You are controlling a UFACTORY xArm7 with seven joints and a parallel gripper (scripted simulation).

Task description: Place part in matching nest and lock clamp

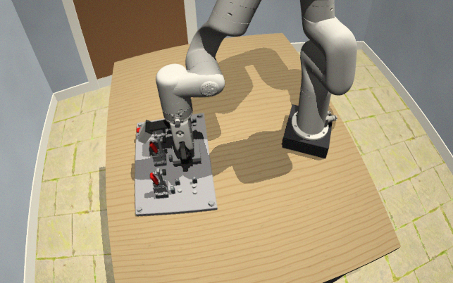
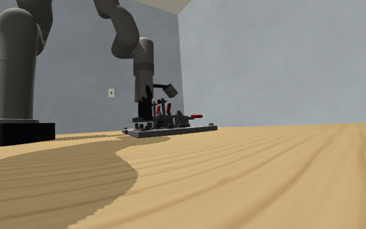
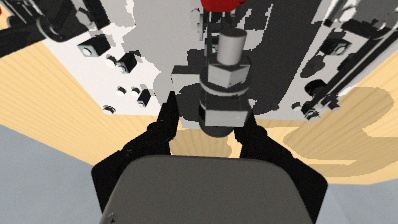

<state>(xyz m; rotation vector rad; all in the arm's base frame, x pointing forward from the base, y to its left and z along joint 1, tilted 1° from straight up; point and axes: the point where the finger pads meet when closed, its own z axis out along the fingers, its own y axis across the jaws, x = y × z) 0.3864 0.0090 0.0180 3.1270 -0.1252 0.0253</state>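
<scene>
Right now my hand is 5 cm short of the grey fixture plate, 1 cm to the left of it and 5 cm above it. From my hand the other things lie so: flat grey part (1 cm below).
</scene>
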